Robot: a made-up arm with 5 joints. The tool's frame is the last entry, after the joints. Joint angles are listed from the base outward. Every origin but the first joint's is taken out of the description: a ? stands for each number. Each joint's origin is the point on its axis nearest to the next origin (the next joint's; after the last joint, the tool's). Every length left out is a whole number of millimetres.
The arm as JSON. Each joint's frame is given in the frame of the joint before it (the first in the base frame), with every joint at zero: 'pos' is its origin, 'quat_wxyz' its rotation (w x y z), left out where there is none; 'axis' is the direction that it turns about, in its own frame. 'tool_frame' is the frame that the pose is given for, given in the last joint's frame.
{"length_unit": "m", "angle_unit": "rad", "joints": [
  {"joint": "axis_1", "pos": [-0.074, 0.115, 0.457], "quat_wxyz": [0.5, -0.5, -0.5, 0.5], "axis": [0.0, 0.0, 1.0]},
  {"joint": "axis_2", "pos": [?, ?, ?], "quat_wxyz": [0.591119, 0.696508, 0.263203, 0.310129], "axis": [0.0, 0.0, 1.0]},
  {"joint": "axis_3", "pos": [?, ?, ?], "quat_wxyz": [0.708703, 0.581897, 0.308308, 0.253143], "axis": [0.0, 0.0, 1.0]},
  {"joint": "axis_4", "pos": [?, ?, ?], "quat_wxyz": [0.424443, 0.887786, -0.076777, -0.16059], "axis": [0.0, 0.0, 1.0]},
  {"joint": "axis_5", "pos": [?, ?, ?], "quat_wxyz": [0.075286, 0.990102, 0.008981, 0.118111], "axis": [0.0, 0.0, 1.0]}
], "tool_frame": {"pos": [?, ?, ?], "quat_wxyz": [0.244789, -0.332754, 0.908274, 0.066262]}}
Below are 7 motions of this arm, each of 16 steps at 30 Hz.
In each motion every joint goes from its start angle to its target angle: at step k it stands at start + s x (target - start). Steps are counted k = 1, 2, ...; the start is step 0. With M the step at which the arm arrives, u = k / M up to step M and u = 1 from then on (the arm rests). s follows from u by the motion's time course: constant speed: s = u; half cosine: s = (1 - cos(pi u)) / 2; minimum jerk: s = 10 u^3 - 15 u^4 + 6 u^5.
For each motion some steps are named. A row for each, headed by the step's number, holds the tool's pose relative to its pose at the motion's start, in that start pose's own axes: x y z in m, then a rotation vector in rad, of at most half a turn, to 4 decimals.
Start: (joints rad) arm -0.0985 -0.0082 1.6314 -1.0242 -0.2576
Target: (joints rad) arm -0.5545 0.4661 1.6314 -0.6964 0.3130
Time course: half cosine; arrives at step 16
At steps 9, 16:
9: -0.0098 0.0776 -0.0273 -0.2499 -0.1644 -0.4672
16: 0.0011 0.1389 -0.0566 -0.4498 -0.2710 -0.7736

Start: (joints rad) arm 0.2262 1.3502 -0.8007 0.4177 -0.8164
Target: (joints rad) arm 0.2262 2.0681 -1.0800 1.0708 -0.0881
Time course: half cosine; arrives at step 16
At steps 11, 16:
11: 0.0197 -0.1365 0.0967 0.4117 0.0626 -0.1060
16: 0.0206 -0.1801 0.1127 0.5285 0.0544 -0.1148

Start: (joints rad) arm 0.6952 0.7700 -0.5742 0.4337 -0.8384
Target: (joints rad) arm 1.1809 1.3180 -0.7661 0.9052 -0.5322
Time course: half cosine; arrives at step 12
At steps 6, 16:
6: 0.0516 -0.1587 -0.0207 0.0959 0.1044 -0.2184
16: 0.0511 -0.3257 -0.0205 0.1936 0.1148 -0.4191

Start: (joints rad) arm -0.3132 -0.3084 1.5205 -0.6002 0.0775
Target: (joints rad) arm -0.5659 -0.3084 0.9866 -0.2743 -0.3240
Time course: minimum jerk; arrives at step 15
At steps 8, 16:
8: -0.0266 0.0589 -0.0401 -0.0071 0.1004 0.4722
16: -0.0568 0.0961 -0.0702 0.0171 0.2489 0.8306

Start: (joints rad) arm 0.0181 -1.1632 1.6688 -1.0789 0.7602
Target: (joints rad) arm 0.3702 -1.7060 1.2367 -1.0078 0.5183
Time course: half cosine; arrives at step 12
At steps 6, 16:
6: 0.0108 0.0335 -0.0010 -0.1699 -0.1936 0.5313
16: 0.0211 0.0627 -0.0024 -0.3730 -0.2949 1.0723

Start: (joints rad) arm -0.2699 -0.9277 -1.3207 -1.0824 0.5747
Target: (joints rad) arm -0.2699 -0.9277 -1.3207 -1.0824 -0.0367
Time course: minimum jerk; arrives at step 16
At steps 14, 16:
14: 0.0009 0.0398 -0.0024 0.2940 0.0256 0.5242
16: 0.0007 0.0404 -0.0024 0.2988 0.0260 0.5328

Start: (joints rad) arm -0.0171 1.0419 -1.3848 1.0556 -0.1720
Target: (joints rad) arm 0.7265 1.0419 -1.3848 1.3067 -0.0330
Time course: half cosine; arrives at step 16
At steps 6, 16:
6: 0.0204 -0.1269 -0.0108 0.0045 0.0241 -0.1903
16: -0.0409 -0.4051 -0.0378 0.0186 0.0759 -0.6163

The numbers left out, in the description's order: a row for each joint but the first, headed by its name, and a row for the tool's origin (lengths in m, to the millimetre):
axis_2: 0.021 -0.1 0.0
axis_3: -0.176 0.29 0.0
axis_4: -0.291 -0.003 0.0
axis_5: 0.042 -0.044 0.0
tool: -0.034 -0.058 0.0

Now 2 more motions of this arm.
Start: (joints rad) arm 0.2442 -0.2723 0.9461 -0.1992 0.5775
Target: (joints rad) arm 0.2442 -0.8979 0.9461 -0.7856 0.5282
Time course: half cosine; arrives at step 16
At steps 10, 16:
10: 0.0319 -0.1241 0.0127 0.1370 0.2067 -0.0248
16: 0.0592 -0.1751 0.0071 0.1747 0.3113 -0.0244

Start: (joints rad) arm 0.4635 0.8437 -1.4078 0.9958 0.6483
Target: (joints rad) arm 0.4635 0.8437 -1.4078 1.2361 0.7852
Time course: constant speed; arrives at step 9
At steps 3, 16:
3: 0.0034 -0.0021 -0.0006 0.0019 -0.0144 0.0356
16: 0.0110 -0.0054 -0.0018 0.0079 -0.0451 0.1057

